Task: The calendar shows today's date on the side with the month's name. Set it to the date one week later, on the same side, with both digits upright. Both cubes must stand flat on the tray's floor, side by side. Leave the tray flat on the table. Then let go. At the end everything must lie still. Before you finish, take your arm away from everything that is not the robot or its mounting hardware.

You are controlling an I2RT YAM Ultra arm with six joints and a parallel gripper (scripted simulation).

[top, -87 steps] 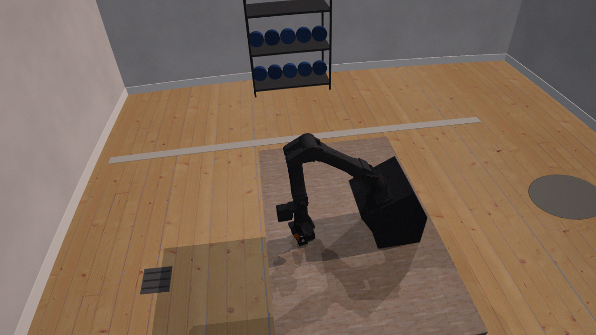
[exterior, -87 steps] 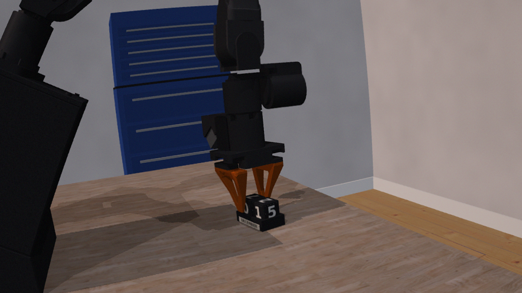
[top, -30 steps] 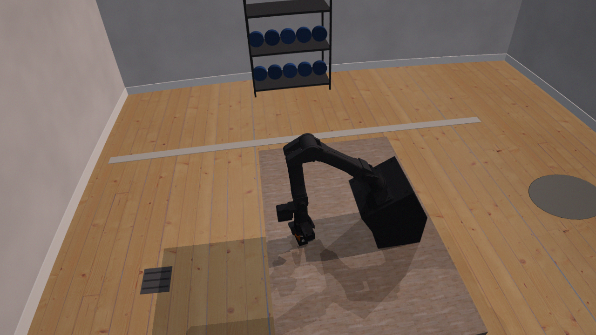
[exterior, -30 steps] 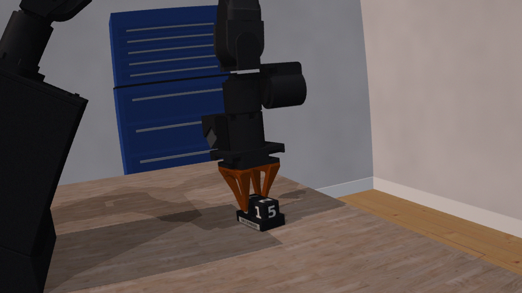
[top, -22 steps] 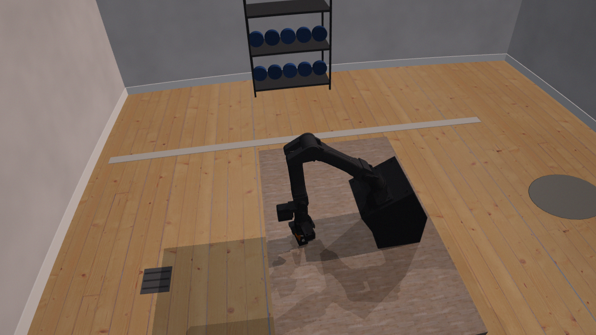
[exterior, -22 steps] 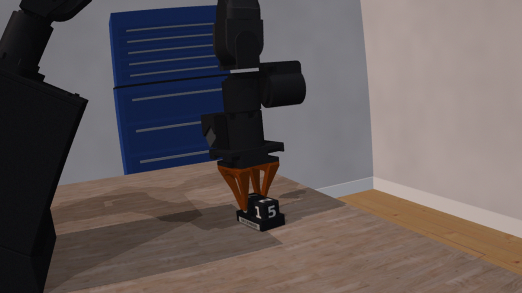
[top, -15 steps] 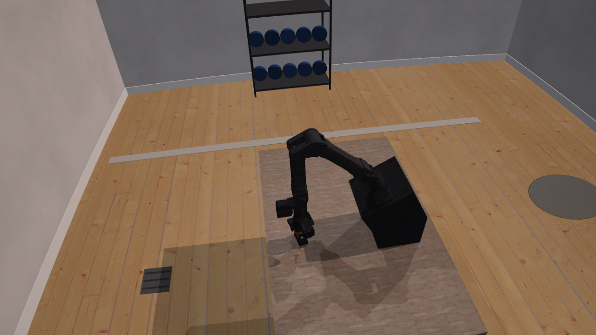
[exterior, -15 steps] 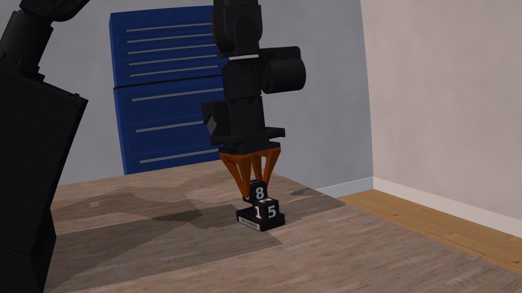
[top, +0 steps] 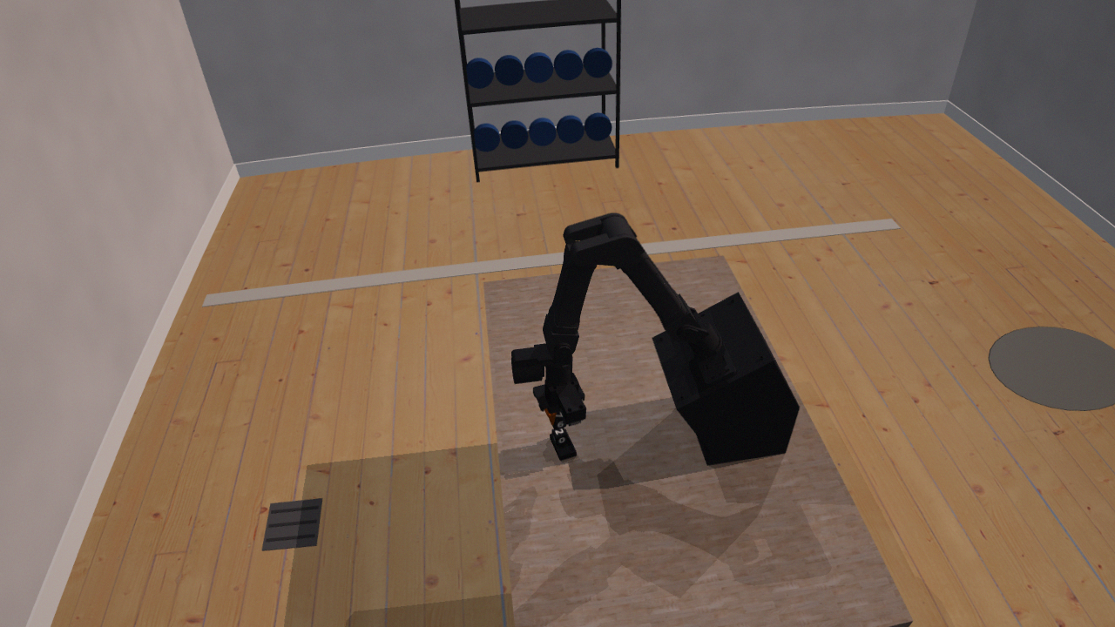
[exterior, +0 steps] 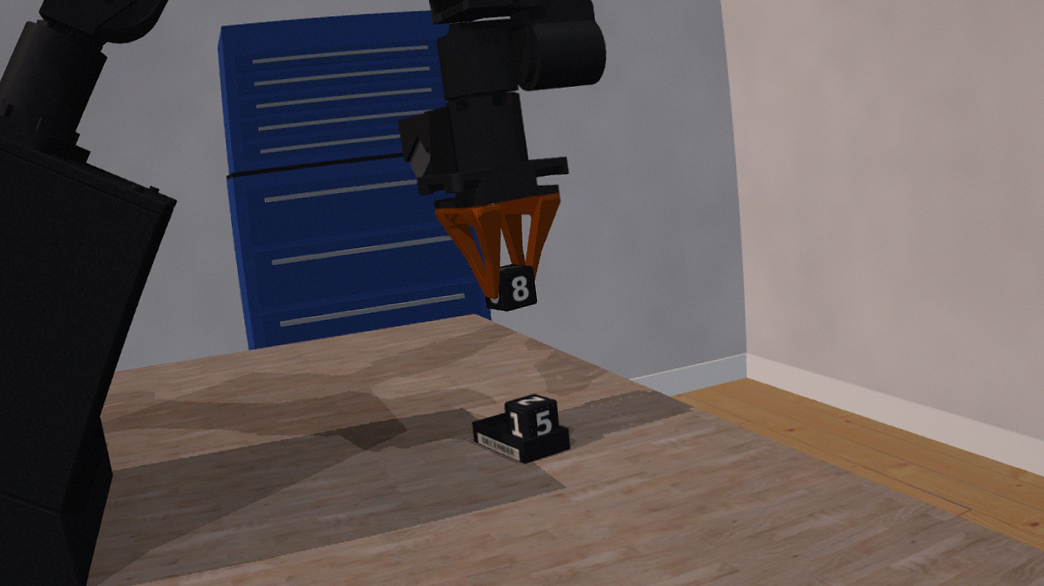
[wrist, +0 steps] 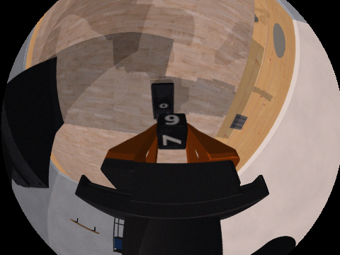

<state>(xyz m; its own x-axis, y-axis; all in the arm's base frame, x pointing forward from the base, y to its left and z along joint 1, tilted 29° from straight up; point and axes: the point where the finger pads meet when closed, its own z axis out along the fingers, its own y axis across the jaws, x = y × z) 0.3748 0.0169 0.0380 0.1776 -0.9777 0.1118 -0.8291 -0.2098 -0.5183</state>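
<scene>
The black tray is 12 cm below my hand, 2 cm to the right of it and 1 cm behind it.
</scene>
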